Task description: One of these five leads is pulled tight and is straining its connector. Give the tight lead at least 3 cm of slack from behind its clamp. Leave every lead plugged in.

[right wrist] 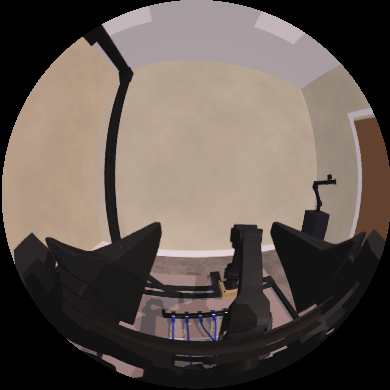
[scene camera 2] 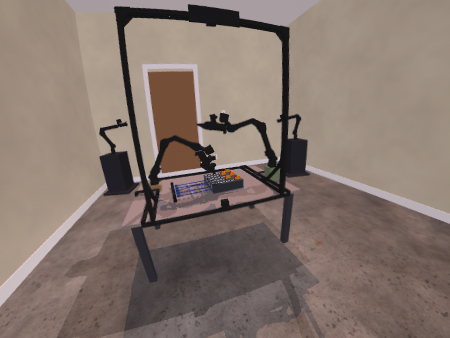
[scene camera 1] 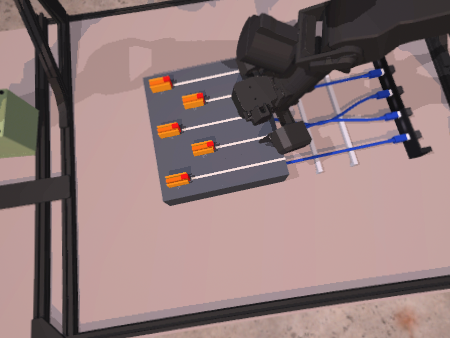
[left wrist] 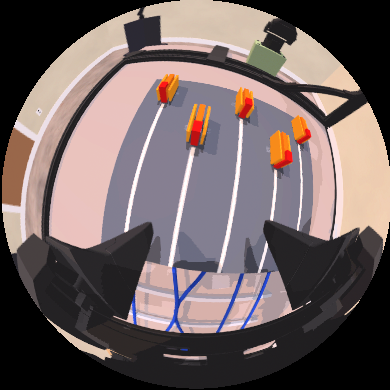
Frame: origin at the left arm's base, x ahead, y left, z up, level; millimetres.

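Seen in the pictures: left gripper, between the fingertips: [scene camera 2: 212, 173] [left wrist: 209, 227]; right gripper, between the fingertips: [right wrist: 219, 229] [scene camera 2: 197, 124]; left arm's base, origin of its link: [right wrist: 230, 284] [scene camera 2: 154, 183]; right arm's base, origin of its link: [scene camera 2: 272, 166] [left wrist: 269, 47].
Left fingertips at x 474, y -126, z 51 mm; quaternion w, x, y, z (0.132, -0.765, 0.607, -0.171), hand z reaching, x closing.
Note:
Offsets run from my left fingertips to a thing's top centre. "pt": to the spot under its first point.
Five orange clamps with red tabs, among them the bottom one @(pt dx +160, dy +83, dz -16 mm) [scene camera 1: 177, 180] [left wrist: 167, 89] and the middle one @(pt dx +163, dy -21, dz -18 mm) [scene camera 1: 168, 130] [left wrist: 245, 103], stand on the grey block @(dx +74, dy -26, dz -37 mm) [scene camera 1: 225, 186] [left wrist: 120, 175] [scene camera 2: 227, 186]. A white lead section runs from each; blue sections, such as the lowest lead @(pt dx -189, dy +77, dz -77 mm) [scene camera 1: 345, 152], run toward a black connector strip @(pt dx -324, dy +102, dz -75 mm) [scene camera 1: 414, 149]. Two blue leads cross. I cannot tell which lead is tight. My left gripper [scene camera 1: 256, 125] [left wrist: 209, 227] [scene camera 2: 212, 169] is open above the block's lead-exit side, hiding parts of leads. My right gripper [scene camera 2: 200, 125] [right wrist: 219, 228] is open, high above the table.
Two pale bars, one nearer the block @(pt dx -124, dy +47, dz -85 mm) [scene camera 1: 310, 145] and one nearer the strip @(pt dx -206, dy +22, dz -81 mm) [scene camera 1: 345, 125], lie across under the blue leads. A black frame [scene camera 1: 71, 240] edges the table. A green block [scene camera 1: 20, 125] [left wrist: 266, 57] stands beyond the frame. My left arm covers the picture's upper right in scene camera 1.

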